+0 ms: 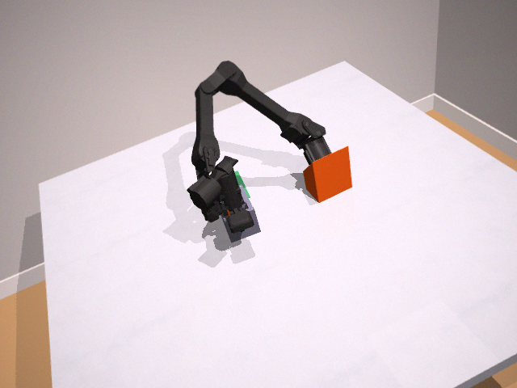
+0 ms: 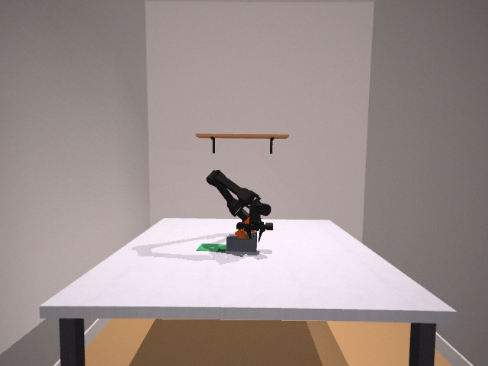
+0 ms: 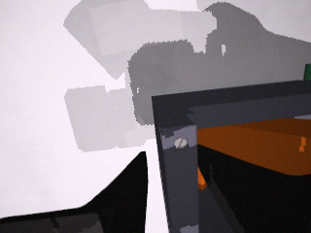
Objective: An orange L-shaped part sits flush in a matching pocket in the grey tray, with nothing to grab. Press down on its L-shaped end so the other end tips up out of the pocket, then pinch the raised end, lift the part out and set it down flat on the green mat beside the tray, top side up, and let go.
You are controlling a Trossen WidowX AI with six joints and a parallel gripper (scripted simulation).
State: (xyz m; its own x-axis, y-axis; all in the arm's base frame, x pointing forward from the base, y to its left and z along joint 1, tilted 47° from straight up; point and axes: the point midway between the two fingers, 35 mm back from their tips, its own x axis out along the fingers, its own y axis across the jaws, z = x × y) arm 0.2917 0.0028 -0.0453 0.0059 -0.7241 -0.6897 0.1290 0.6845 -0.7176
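Right now my gripper tip is 10 mm past the orange L-shaped part and 40 mm to the left of it. The rest, counted from my gripper tip: green mat (30 mm behind, 220 mm to the right, 50 mm below).
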